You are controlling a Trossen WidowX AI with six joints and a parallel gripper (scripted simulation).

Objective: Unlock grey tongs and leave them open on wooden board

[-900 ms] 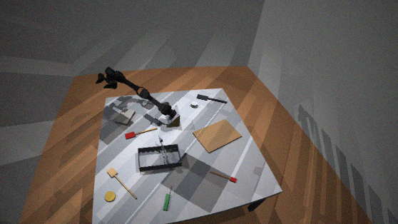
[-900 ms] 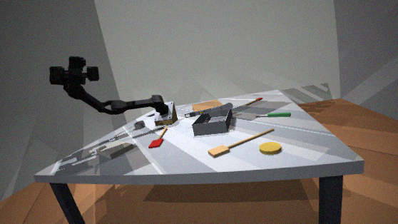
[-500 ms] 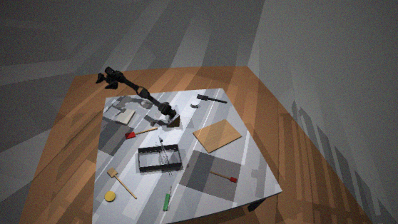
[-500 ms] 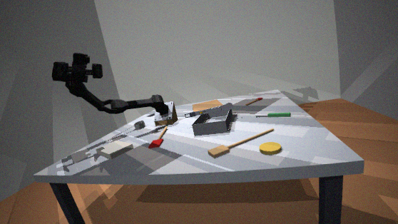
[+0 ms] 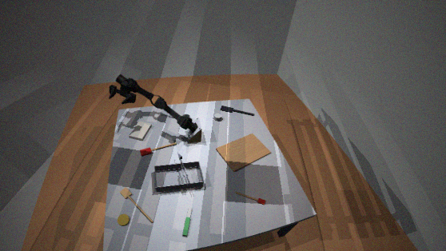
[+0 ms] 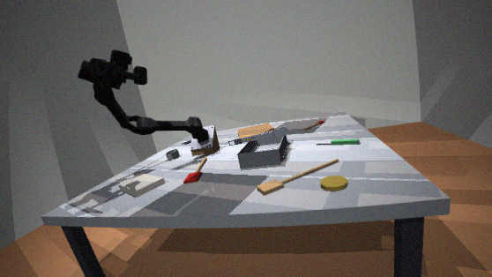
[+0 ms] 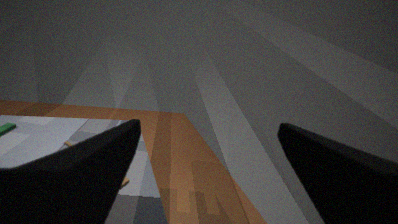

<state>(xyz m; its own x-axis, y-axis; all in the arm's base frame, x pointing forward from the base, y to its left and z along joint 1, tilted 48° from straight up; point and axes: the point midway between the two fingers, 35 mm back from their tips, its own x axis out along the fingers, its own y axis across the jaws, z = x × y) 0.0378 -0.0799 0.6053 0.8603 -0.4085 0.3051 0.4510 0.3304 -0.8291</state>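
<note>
Right now my gripper tip is 340 mm short of the roasting tin, 310 mm to the right of it and 420 mm above it. Round my gripper tip: red spatula 50 mm ahead, 190 mm to the left, 440 mm below; yellow disc 550 mm ahead, 80 mm to the right, 440 mm below; pale block 180 mm behind, 100 mm to the left, 430 mm below.
</note>
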